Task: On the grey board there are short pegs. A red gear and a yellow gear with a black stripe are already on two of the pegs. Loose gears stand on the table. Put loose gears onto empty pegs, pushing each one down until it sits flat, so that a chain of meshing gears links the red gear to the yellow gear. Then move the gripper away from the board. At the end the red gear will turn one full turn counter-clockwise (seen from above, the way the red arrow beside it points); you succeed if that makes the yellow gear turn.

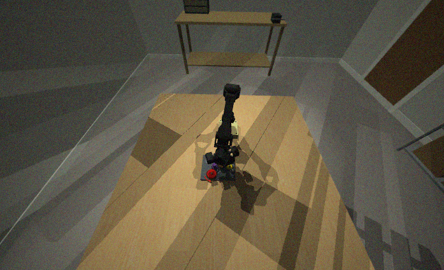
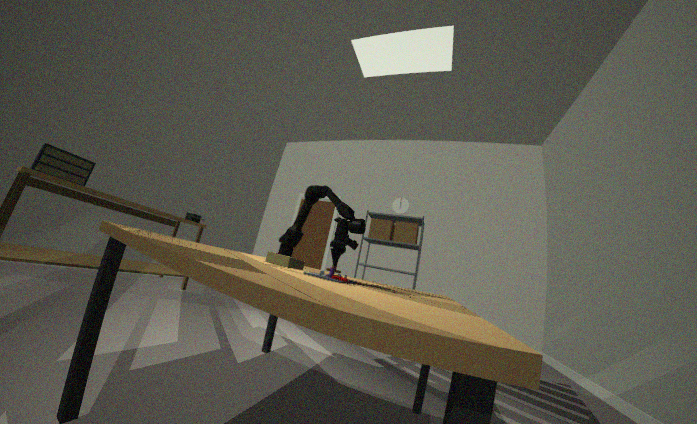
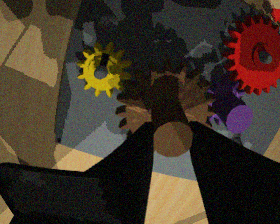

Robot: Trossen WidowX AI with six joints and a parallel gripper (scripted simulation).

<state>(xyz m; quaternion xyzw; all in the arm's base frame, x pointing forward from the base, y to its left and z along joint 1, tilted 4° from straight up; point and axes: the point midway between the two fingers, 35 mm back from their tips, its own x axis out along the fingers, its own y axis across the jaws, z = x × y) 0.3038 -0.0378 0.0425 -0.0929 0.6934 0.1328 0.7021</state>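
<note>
Now: the small purple gear 50 mm to the right of my gripper tip, 40 mm below it and 10 mm ahead of it. The rest, counted from my gripper tip: red gear (60 mm to the right, 60 mm ahead, 40 mm below); then brown gear (10 mm below).
</note>
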